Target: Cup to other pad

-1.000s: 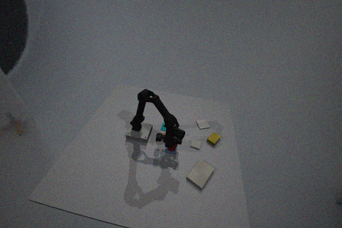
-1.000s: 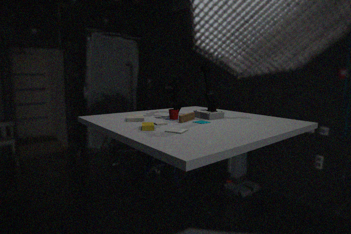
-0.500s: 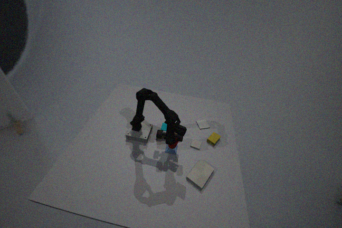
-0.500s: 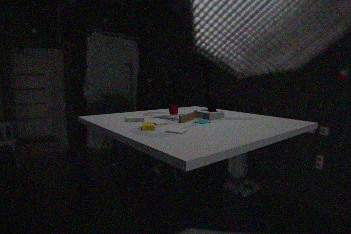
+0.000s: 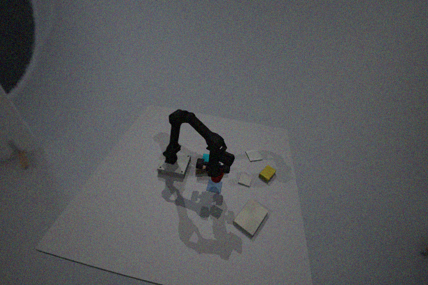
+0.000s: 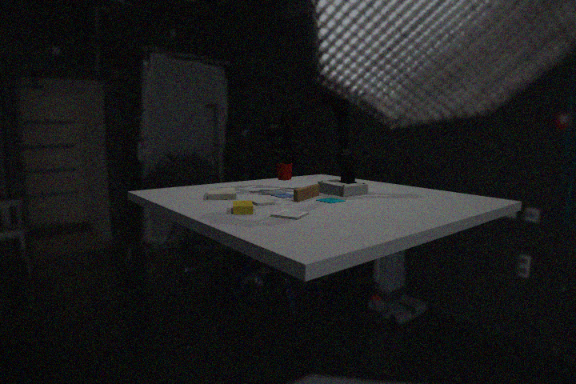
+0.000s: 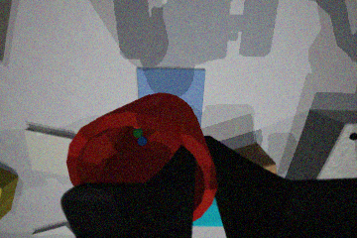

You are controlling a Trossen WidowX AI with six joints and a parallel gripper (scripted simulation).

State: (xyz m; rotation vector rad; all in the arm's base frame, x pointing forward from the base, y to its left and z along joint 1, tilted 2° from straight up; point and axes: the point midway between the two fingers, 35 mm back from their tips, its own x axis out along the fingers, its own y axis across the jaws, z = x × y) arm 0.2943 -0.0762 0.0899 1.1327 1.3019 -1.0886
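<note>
Right now the blue marble is 4 cm ahead of my gripper tip, 2 cm to the left of it and 2 cm below it. Also, from my gripper tip: green marble: 5 cm ahead, 2 cm below, 1 cm to the left; then red cup: 3 cm ahead; then blue pad: 12 cm below, 3 cm ahead.
</note>
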